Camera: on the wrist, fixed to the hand. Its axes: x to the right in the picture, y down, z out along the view.
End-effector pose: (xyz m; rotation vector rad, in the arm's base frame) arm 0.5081 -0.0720 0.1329 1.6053 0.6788 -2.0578
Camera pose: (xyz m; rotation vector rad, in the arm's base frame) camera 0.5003 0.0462 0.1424 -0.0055 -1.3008 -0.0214
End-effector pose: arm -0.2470 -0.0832 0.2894 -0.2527 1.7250 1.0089
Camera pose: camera -0.2272 -0.1955 0.2558 -2.3575 0.1744 -1.6174
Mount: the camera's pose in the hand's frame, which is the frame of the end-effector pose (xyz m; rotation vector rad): -0.0126 -0.0983 -0.0656 -0.0293 -1.0360 2.8960
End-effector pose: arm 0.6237 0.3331 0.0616 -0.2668 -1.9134 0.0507
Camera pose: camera 0.6731 0.2286 0.0893 2.0636 0.2992 -1.5200
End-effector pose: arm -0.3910 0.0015 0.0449 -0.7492 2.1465 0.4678
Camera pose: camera -0.3580 -0.1044 0.0874 2.4716 0.4973 1.4277
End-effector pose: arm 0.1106 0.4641 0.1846 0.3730 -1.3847 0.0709
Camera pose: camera 0.1963 0.3935 0.1422 1.6271 1.2059 -1.7895
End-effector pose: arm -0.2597 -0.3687 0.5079 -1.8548 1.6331 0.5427
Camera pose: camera -0.1705 -0.3975 0.5810 1.9328 1.7854 1.6498
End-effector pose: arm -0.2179 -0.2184 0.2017 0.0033 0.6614 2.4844
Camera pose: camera -0.1653 -0.1842 0.1007 -1.1707 0.2088 -0.6423
